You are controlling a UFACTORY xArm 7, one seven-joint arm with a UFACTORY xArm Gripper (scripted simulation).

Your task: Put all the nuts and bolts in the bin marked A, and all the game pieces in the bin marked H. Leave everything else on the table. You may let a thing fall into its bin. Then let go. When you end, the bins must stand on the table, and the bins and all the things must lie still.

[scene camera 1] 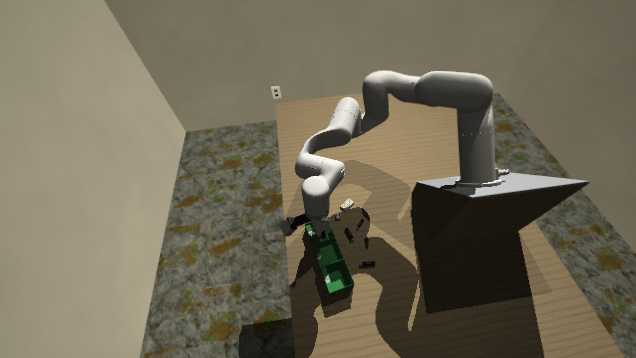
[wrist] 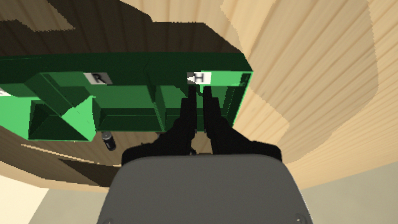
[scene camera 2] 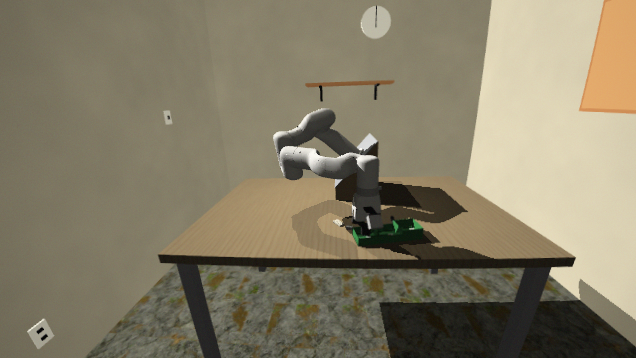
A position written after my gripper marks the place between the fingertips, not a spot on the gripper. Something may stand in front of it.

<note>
I see my gripper (scene camera 2: 365, 235) and a green bin (scene camera 1: 333, 267).
The green bin shows as well in the wrist view (wrist: 109, 92) and in scene camera 2 (scene camera 2: 383, 236). My gripper shows as well in the wrist view (wrist: 199, 95).
</note>
